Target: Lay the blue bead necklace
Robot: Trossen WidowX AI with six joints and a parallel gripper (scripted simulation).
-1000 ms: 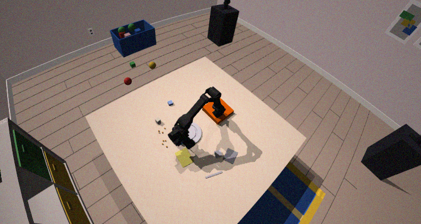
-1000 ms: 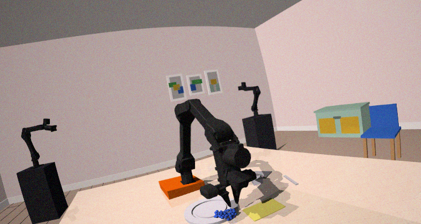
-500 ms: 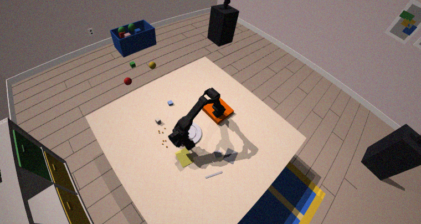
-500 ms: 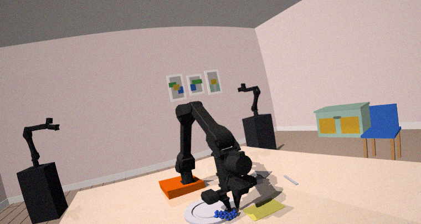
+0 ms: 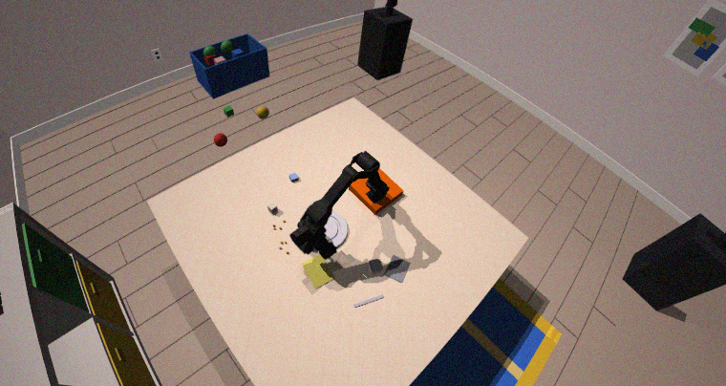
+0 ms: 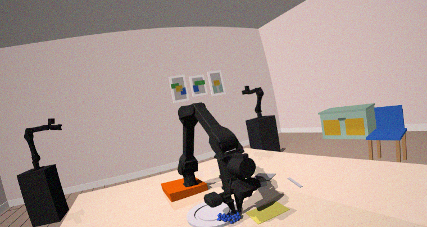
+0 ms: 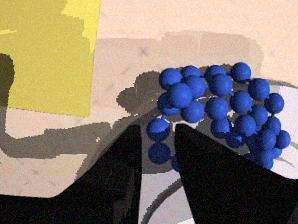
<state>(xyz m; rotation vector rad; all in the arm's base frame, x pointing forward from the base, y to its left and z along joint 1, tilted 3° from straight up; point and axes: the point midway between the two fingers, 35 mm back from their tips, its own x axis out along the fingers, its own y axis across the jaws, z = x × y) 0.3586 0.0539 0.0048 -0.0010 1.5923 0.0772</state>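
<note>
My gripper tip is 80 mm past the round bead board, 60 mm to the left of it and 10 mm above it. From my gripper tip the other things lie so: yellow sheet 90 mm to the left, 50 mm ahead, 10 mm below; then small grey block 200 mm to the left, 150 mm behind; then pale cube 270 mm to the right, 60 mm ahead.
</note>
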